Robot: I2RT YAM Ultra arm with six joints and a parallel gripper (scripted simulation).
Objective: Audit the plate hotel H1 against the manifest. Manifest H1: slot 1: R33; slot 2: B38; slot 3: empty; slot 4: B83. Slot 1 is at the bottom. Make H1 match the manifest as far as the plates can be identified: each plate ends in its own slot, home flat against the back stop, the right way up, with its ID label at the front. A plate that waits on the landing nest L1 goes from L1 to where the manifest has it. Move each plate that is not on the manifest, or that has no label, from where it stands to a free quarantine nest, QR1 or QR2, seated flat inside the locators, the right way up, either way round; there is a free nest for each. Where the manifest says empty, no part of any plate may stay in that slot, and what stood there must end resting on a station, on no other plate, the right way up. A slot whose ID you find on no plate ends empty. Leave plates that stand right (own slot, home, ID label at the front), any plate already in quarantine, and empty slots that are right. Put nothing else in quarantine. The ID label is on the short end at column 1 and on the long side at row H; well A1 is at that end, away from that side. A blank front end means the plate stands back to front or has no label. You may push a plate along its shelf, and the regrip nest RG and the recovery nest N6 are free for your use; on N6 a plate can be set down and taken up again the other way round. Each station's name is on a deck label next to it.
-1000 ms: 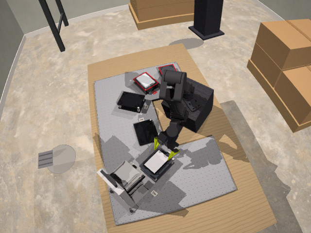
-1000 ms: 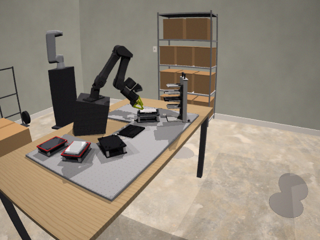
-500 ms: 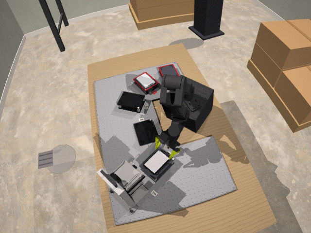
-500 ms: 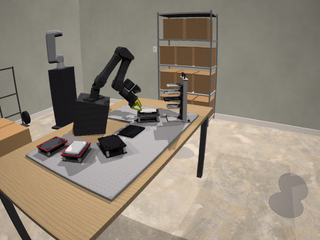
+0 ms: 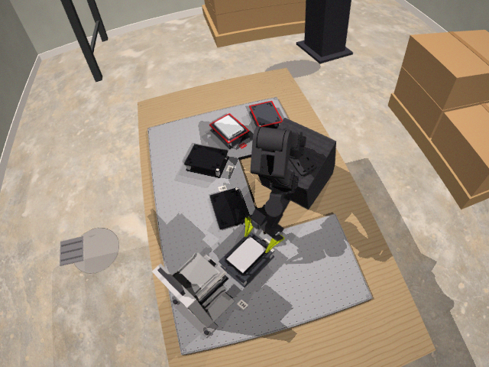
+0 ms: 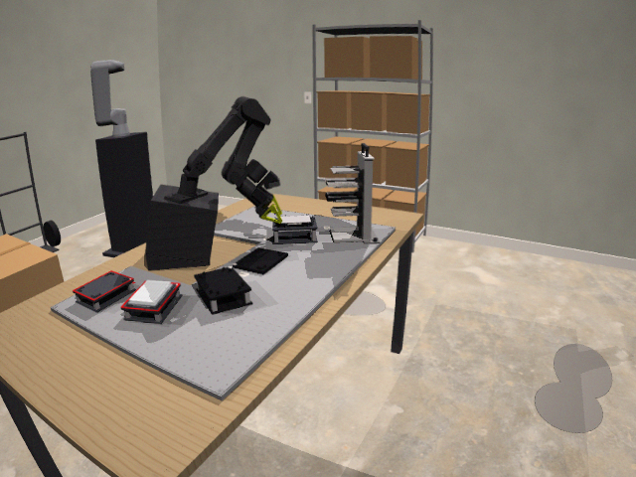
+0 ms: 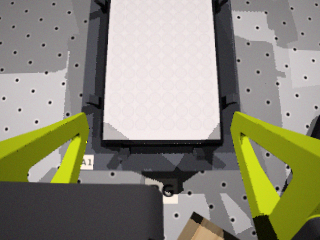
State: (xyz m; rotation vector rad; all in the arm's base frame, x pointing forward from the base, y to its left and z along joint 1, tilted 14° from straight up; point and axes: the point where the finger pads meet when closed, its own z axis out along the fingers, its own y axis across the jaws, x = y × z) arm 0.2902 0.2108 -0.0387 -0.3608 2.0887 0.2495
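My gripper is now 50 mm short of the regrip nest, 30 mm above it and 20 mm to the right of it. Also, from my hand: RG deck label: 80 mm below, 50 mm behind, 20 mm to the right; H1 deck label: 160 mm to the left, 140 mm ahead, 80 mm below; dark well plate: 220 mm ahead, 80 mm to the left, 70 mm above.
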